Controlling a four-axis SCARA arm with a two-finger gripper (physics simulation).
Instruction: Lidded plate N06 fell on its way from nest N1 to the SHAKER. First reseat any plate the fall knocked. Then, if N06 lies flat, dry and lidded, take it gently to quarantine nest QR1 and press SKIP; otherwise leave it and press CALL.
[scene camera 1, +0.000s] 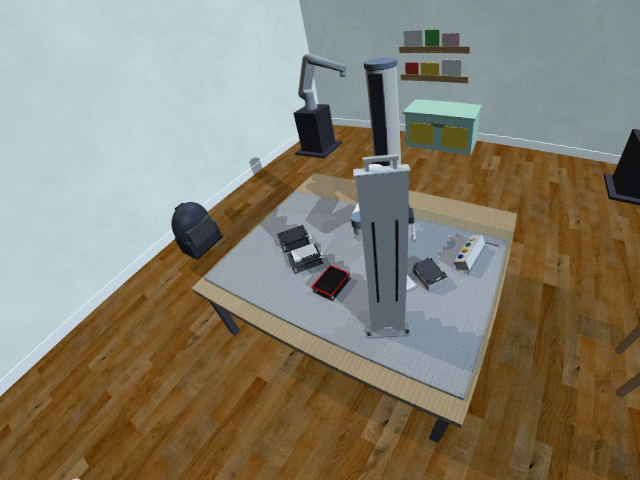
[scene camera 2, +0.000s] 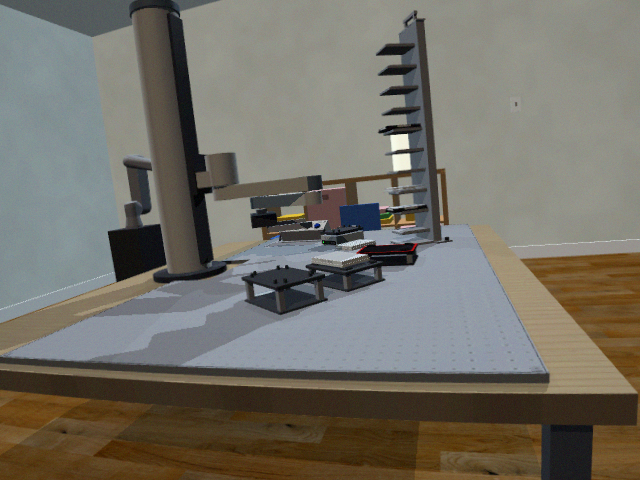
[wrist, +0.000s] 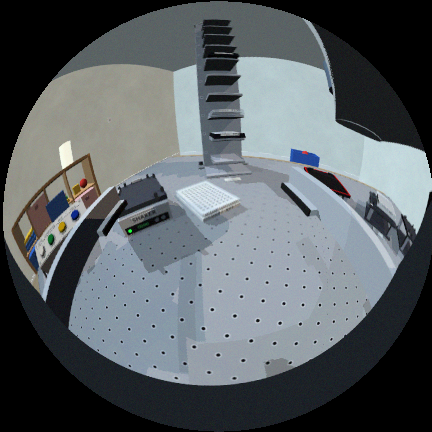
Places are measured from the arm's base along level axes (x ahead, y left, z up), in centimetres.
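Pixels of known places: gripper, between the fingertips: (scene camera 2: 308, 222) (wrist: 198, 180); arm's base, origin of its link: (scene camera 2: 191, 274).
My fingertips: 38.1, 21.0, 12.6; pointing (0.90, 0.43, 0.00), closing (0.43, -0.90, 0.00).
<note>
For each thing: its middle in the pictures, then the offset to it from my fingertips, as dx, dy, dz. "*": a spot on its surface instead.
- white well plate, middle of its body: (wrist: 204, 194) (scene camera 2: 355, 243) (scene camera 1: 400, 280) +14.9, +7.6, -10.0
- SHAKER, a spot on its surface: (wrist: 142, 192) * +6.5, +16.5, -5.8
- red-rimmed nest QR1, middle of its body: (scene camera 2: 387, 254) (wrist: 323, 183) (scene camera 1: 331, 282) +30.4, -22.5, -9.0
- white plate, middle of its body: (scene camera 2: 339, 258) (wrist: 385, 203) (scene camera 1: 304, 252) +21.2, -44.5, -5.4
- button box, middle of its body: (wrist: 60, 237) (scene camera 2: 304, 231) (scene camera 1: 469, 252) -13.2, +34.1, -7.1
A white well plate (scene camera 1: 409, 283) (scene camera 2: 358, 244) (wrist: 207, 199), apparently N06, lies flat on the board beside the SHAKER (scene camera 1: 429, 272) (scene camera 2: 342, 235) (wrist: 142, 192). Its wells show from above; I cannot tell whether its lid is on. No liquid shows around it. My gripper (wrist: 198, 180) is open and empty, back from the plate and above the board. The red-rimmed nest QR1 (scene camera 1: 330, 281) (scene camera 2: 387, 250) (wrist: 327, 181) holds no plate. Another white plate (scene camera 1: 305, 253) (scene camera 2: 340, 258) sits askew, seemingly slightly tilted, on a black nest (scene camera 2: 347, 280). The button box (scene camera 1: 469, 252) (wrist: 62, 226) stands beyond the SHAKER.
A tall shelf tower (scene camera 1: 385, 206) (scene camera 2: 428, 155) (wrist: 215, 147) stands behind the fallen plate, with plates on some shelves. A black nest (scene camera 1: 294, 235) (scene camera 2: 283, 277) without a plate stands beside the one with the askew plate. The arm's column (scene camera 2: 165, 139) stands at the board's edge.
</note>
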